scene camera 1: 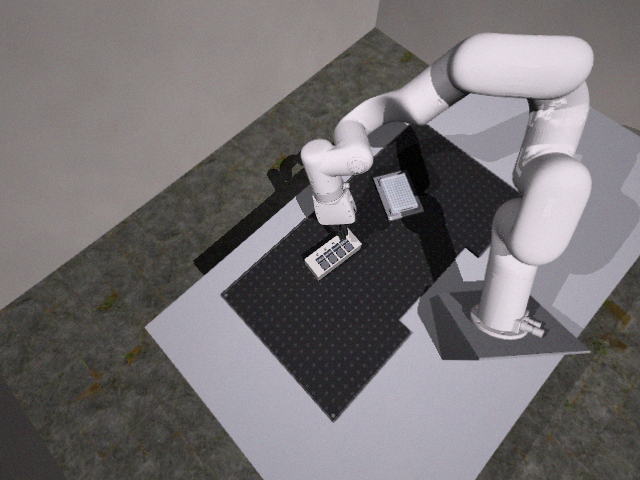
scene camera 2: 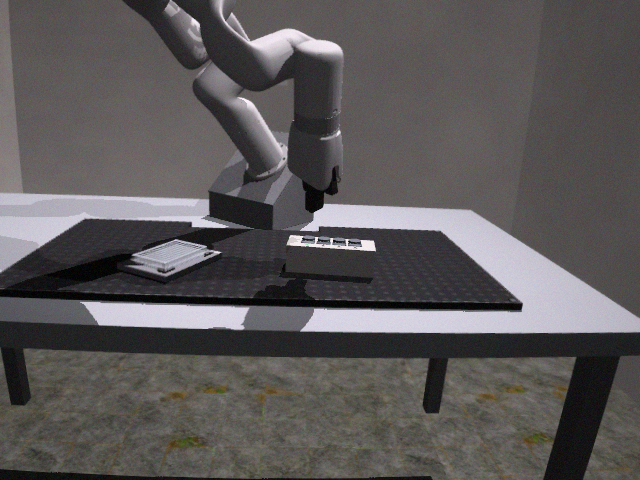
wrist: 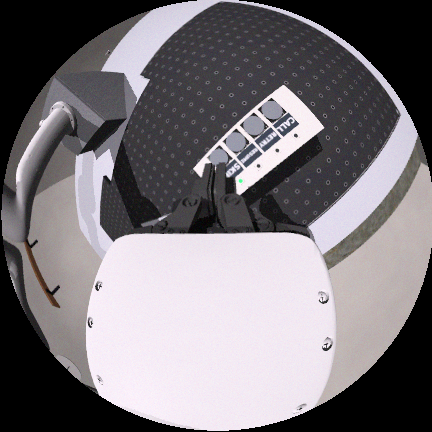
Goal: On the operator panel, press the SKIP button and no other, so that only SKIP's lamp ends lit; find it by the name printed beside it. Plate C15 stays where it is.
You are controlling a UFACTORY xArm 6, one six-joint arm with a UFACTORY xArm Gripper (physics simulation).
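Places are measured from the arm's base along level axes (x down, y left, z ahead), in metres.
Where they show: gripper, fingertip midpoint: [scene camera 1: 343,236] [scene camera 2: 314,208] [wrist: 216,177]; arm's base, link origin: [scene camera 1: 498,321] [scene camera 2: 268,161] [wrist: 62,117].
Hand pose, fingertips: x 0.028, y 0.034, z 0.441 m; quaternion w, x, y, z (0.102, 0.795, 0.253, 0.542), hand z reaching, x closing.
Observation:
Each offset is from my fingertips to the top centre of the thing. Level surfaces: height alone.
The white operator panel @(dz +0.006, dx +0.062, dy +0.036 m) [scene camera 1: 355,240] [scene camera 2: 328,262] [wrist: 306,116] lies on the dark mat, with grey round buttons in a row. In the wrist view the SKIP button @(dz -0.023, dx +0.062, dy -0.003 m) [wrist: 218,155] is at the lower left end, partly behind the fingertips. SKIP's lamp @(dz +0.014, dx +0.065, dy -0.013 m) [wrist: 240,181] glows green. The RESUME lamp @(dz +0.023, dx +0.065, dy +0.016 m) [wrist: 258,165], RETRY lamp @(dz +0.031, dx +0.065, dy +0.045 m) [wrist: 277,150] and CALL lamp @(dz +0.039, dx +0.065, dy +0.073 m) [wrist: 296,135] are dark. My gripper [scene camera 1: 342,237] [scene camera 2: 313,210] [wrist: 216,177] is shut and empty, hanging above the SKIP end with a gap to the panel. A pale gridded plate @(dz -0.043, dx +0.092, dy -0.266 m) [scene camera 1: 398,192] [scene camera 2: 170,251] sits in its holder; its name is unreadable.
The perforated dark mat @(dx +0.118 m) [scene camera 1: 330,351] [scene camera 2: 423,279] [wrist: 200,65] lies on the pale table @(dx +0.131 m) [scene camera 1: 206,356] [scene camera 2: 558,304]. The plate's holder stands on the mat, apart from the panel. The arm's grey base block [scene camera 1: 460,330] [scene camera 2: 240,206] [wrist: 95,100] is at the table's other side.

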